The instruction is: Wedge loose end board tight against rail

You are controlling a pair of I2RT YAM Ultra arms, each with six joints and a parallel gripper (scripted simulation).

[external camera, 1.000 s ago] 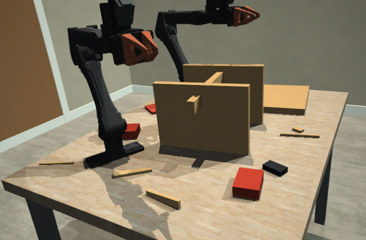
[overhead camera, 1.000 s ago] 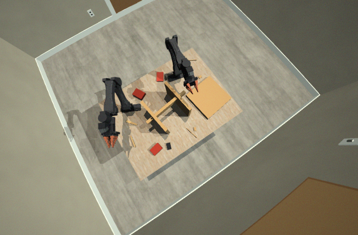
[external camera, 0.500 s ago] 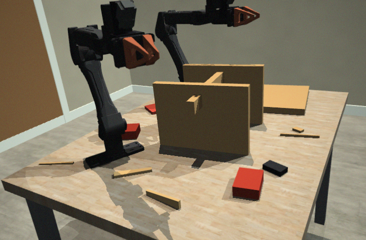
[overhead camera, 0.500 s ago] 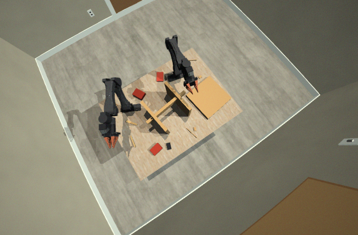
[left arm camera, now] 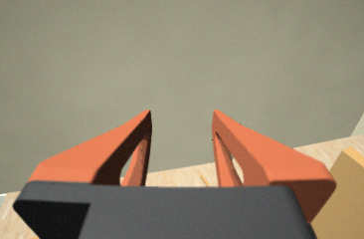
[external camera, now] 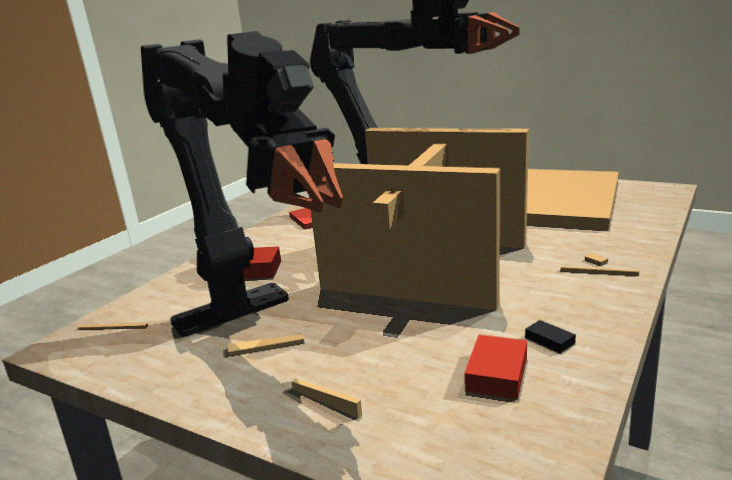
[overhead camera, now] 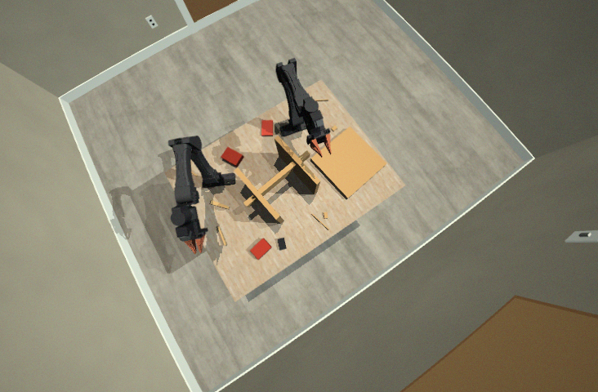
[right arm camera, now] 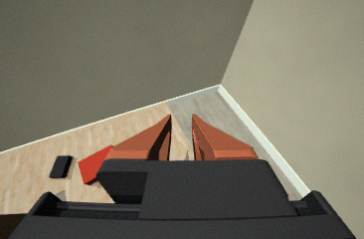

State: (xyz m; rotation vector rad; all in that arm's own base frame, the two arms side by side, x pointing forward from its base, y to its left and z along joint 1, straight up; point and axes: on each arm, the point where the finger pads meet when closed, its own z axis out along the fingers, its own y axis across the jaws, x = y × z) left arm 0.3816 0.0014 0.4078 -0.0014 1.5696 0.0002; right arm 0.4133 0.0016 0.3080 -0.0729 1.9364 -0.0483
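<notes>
My right gripper is now 480 mm to the right of the rail, 120 mm above it and 90 mm past it. From my right hand the other things lie so: flat panel 910 mm to the left, 290 mm below, 30 mm ahead; black block 300 mm below, 290 mm to the left, 180 mm ahead.
</notes>
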